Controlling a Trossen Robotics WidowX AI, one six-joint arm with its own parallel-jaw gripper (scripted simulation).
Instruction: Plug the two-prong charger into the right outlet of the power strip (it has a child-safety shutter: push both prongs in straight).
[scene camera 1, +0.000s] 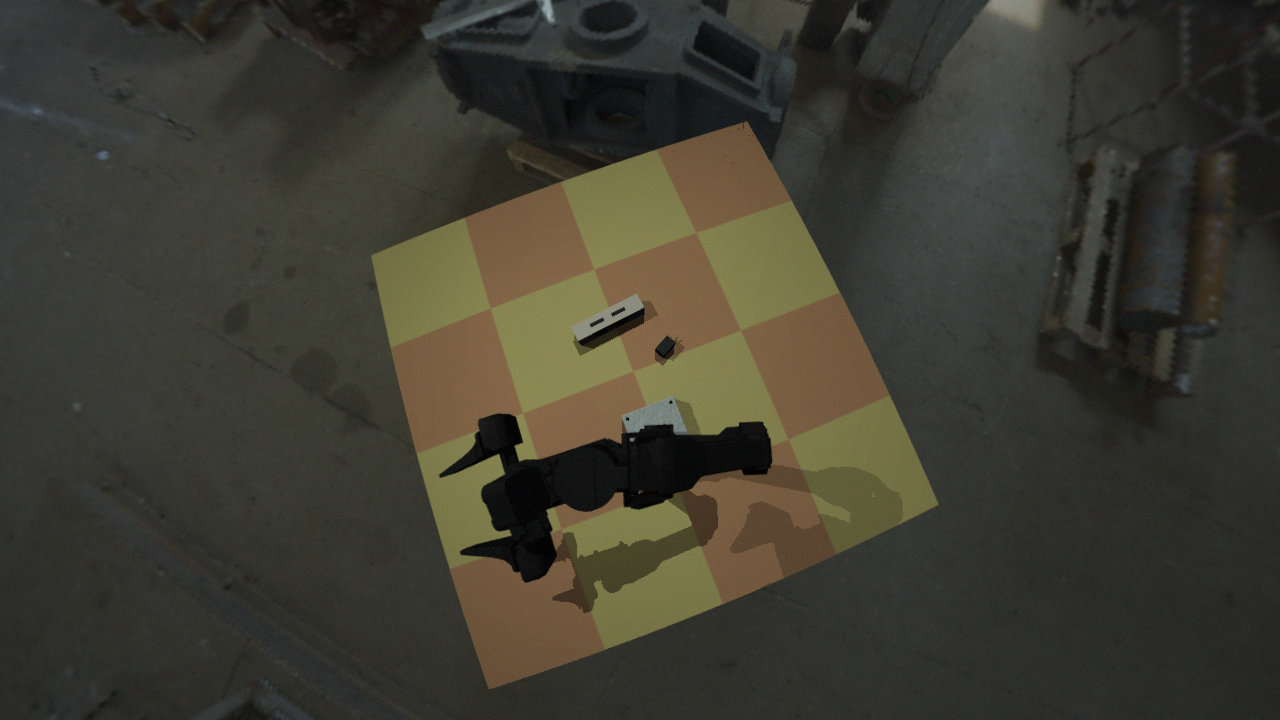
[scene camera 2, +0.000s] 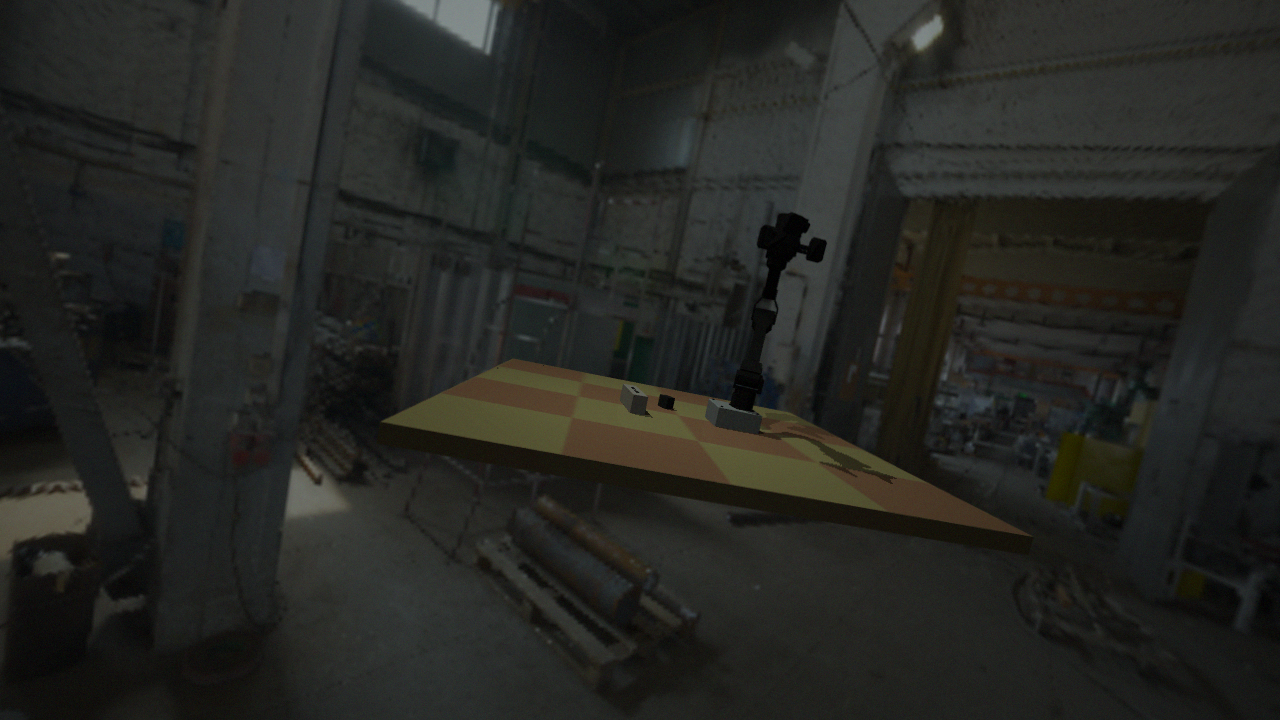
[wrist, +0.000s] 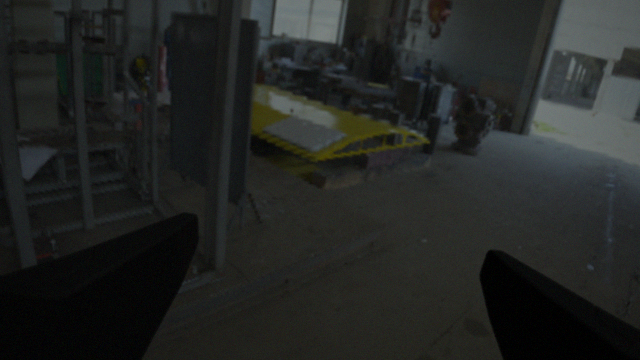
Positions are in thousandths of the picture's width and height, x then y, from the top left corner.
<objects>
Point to my gripper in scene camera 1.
At 353, 713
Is my gripper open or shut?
Open.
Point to my gripper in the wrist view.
At 535, 688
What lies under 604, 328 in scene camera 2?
My gripper.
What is my gripper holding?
Nothing.
</objects>
